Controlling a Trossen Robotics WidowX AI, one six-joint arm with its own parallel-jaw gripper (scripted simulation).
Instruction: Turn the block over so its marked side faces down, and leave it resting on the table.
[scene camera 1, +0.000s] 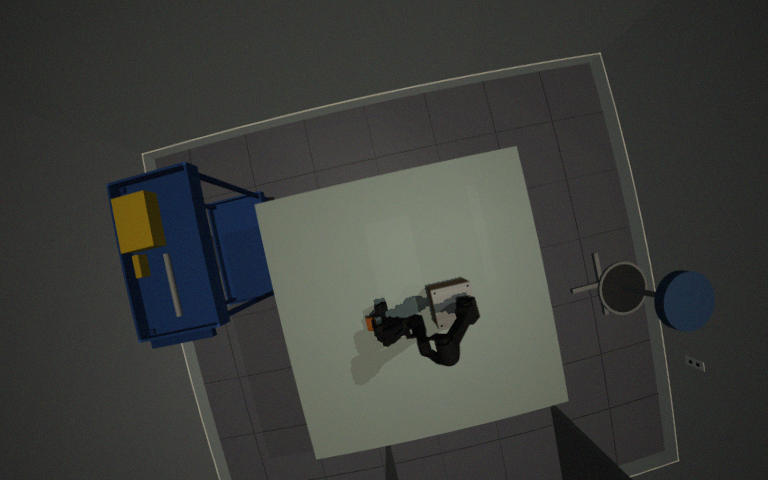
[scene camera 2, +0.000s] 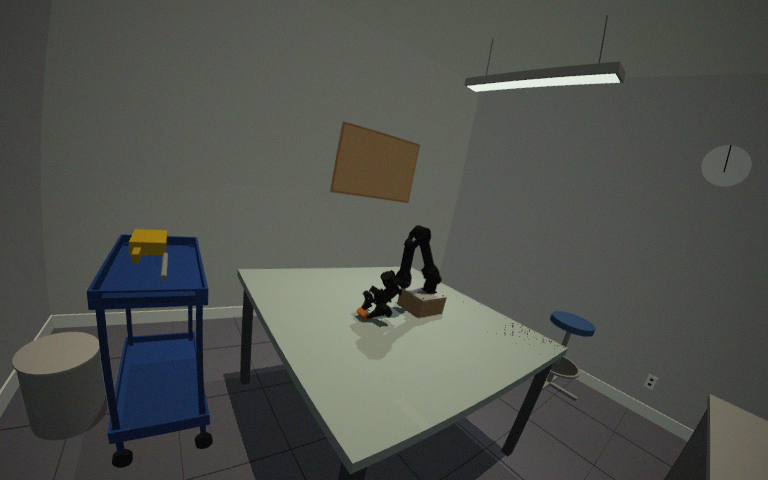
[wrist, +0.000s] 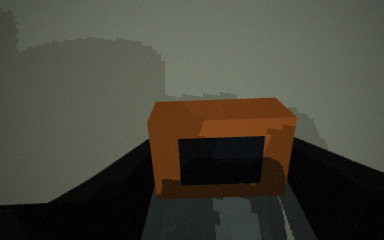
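Observation:
A block (wrist: 231, 147) can be seen here, and so can the gripper (wrist: 216, 144).

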